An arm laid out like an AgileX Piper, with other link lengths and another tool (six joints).
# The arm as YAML. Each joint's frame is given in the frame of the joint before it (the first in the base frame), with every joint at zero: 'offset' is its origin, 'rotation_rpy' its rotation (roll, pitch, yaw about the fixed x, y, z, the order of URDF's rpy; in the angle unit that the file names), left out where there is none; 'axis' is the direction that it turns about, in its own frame. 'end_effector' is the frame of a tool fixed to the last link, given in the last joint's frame.
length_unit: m
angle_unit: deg
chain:
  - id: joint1
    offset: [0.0, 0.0, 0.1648]
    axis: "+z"
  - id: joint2
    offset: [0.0, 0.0, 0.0]
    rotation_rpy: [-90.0, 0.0, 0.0]
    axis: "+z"
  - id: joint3
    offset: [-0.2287, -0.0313, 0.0]
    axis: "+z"
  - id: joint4
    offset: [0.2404, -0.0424, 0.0]
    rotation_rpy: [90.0, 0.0, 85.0]
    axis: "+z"
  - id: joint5
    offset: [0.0, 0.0, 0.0]
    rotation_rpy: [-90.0, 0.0, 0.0]
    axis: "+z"
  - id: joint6
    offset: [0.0, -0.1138, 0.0]
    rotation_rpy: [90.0, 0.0, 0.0]
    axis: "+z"
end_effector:
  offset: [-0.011, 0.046, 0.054]
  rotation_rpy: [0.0, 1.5, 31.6]
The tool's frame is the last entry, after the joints.
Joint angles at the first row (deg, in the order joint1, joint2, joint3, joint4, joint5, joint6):
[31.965 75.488 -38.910 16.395 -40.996 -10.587]
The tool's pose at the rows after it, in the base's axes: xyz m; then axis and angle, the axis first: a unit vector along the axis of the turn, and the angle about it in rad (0 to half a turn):
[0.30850 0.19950 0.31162 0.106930 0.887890 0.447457 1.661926]
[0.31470 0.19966 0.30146 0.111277 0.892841 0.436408 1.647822]
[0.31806 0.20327 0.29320 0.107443 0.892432 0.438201 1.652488]
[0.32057 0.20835 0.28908 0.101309 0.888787 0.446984 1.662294]
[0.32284 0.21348 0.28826 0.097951 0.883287 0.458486 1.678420]
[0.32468 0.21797 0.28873 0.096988 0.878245 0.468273 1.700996]
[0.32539 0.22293 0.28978 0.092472 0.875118 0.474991 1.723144]
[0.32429 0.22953 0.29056 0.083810 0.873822 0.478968 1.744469]
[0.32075 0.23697 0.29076 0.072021 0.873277 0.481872 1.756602]
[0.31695 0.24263 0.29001 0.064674 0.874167 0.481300 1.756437]
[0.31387 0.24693 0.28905 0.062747 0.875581 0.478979 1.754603]
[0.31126 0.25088 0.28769 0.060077 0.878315 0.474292 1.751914]
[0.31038 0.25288 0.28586 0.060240 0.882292 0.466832 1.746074]
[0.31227 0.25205 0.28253 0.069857 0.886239 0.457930 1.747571]
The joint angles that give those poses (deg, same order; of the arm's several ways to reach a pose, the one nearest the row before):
[31.946 78.447 -38.836 19.071 -45.047 -14.285]
[31.947 81.268 -38.846 19.613 -48.043 -14.786]
[31.947 83.725 -39.097 18.477 -49.902 -13.480]
[31.945 85.683 -39.877 16.894 -50.817 -11.737]
[31.947 87.041 -41.005 15.480 -50.719 -9.849]
[31.951 87.820 -42.145 14.370 -49.733 -8.062]
[32.118 88.210 -43.221 13.401 -48.323 -6.817]
[32.743 88.395 -44.176 12.852 -46.785 -6.324]
[33.871 88.471 -44.660 12.887 -46.040 -6.718]
[35.211 88.546 -44.666 14.068 -46.245 -8.142]
[36.546 88.615 -44.595 15.883 -46.588 -9.818]
[37.798 88.715 -44.581 17.723 -46.830 -11.704]
[38.695 88.914 -44.581 19.595 -47.164 -13.628]
[39.041 89.326 -44.579 21.492 -47.323 -14.782]

